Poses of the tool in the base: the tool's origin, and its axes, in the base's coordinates. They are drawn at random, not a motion.
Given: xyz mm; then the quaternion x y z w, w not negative.
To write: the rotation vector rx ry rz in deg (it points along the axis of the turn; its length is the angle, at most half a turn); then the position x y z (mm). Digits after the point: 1 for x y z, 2 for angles.
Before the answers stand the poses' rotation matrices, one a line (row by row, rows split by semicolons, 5 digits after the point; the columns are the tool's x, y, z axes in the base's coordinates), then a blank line. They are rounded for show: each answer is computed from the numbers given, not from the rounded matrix.
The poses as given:
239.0 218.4 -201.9 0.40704 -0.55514 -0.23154 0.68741
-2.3 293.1 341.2 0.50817 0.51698 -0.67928 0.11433
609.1 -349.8 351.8 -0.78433 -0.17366 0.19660 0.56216
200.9 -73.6 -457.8 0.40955 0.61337 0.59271 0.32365
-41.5 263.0 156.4 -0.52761 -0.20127 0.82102 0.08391
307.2 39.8 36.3 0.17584 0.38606 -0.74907 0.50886
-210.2 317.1 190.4 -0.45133 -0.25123 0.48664 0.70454
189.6 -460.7 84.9 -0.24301 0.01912 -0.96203 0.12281
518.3 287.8 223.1 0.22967 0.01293 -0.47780 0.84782
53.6 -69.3 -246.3 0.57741 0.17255 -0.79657 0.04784
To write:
0.27642 -0.13360 -0.95170; -0.77025 0.56142 -0.30253; 0.57472 0.81668 0.05228
-0.45738 0.68075 -0.57217; 0.37010 -0.43932 -0.81855; -0.80859 -0.58615 -0.05101
0.86238 0.05137 -0.50364; 0.49345 -0.30764 0.81355; -0.11315 -0.95011 -0.29065
-0.45504 0.11875 0.88252; 0.88607 -0.03806 0.46200; 0.08845 0.99219 -0.08790
-0.42917 0.07460 -0.90014; 0.35017 -0.90490 -0.24195; -0.83258 -0.41904 0.36223
-0.42029 0.89811 0.12947; -0.62657 -0.18404 -0.75732; -0.65633 -0.39941 0.64008
0.40014 -0.45893 -0.79327; 0.91248 0.11897 0.39144; -0.08527 -0.88047 0.46637
-0.85173 0.22700 0.47226; -0.24559 -0.96910 0.02290; 0.46287 -0.09648 0.88116
0.54308 0.81611 -0.19755; -0.80423 0.43792 -0.40179; -0.24140 0.37708 0.89417
-0.32861 0.27548 -0.90340; 0.12305 -0.93587 -0.33015; -0.93642 -0.21965 0.27364

52.21 -71.20 -29.70 239.0 218.4 -201.9
85.36 86.84 -114.10 -2.3 293.1 341.2
-105.83 -23.43 26.53 609.1 -349.8 351.8
61.56 92.20 89.10 200.9 -73.6 -457.8
-90.21 -34.41 140.38 -41.5 263.0 156.4
24.27 53.29 -103.39 307.2 39.8 36.3
-57.50 -32.01 62.00 -210.2 317.1 190.4
-40.62 3.20 -160.81 189.6 -460.7 84.9
27.74 1.56 -57.71 518.3 287.8 223.1
100.88 30.15 -139.17 53.6 -69.3 -246.3

